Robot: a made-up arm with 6 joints.
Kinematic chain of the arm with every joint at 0, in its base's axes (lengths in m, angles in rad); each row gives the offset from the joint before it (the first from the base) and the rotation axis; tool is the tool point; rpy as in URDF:
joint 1: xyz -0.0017 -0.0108 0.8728 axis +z
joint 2: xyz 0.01 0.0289 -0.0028 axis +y
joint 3: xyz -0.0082 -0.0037 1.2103 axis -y
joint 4: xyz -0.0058 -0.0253 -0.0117 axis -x
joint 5: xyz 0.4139 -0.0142 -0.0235 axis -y
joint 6: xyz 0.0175 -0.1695 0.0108 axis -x
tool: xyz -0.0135 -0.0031 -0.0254 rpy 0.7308 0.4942 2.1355
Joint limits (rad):
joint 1: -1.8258..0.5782
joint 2: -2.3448..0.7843
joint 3: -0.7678..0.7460
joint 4: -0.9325..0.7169
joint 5: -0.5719..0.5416
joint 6: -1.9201..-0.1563
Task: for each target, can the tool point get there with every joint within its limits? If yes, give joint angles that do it. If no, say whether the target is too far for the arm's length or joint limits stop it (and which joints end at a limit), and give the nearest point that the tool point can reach.
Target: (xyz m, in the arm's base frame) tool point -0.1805 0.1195 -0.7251
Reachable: no: joint limits stop it (at a limit: joint 2, joint 3, joint 4, joint 5, joint 6) | nearest point -0.5477 0.3871 0.4227 | short by 1.234 m
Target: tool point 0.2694 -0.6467 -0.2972
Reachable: no: joint limits stop it (at a limit: joint 1, joint 2, joint 3, joint 5, joint 6) | nearest point -0.5219 -0.5041 0.4225 | short by 1.079 m
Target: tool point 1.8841 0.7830 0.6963
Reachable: no: too far | nearest point 1.1085 0.4565 1.4322 | short by 1.118 m
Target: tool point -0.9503 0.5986 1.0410
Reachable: yes | joints -0.6868 -1.7814 -0.0305 -0.5402 0.3398 -0.6132
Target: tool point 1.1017 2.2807 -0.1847
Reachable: no: too far | nearest point 0.2392 1.4171 0.2586 | short by 1.299 m
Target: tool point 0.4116 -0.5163 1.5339
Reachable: yes | joints -0.7072 0.4635 -0.5398 -0.6451 -0.2324 -0.6064
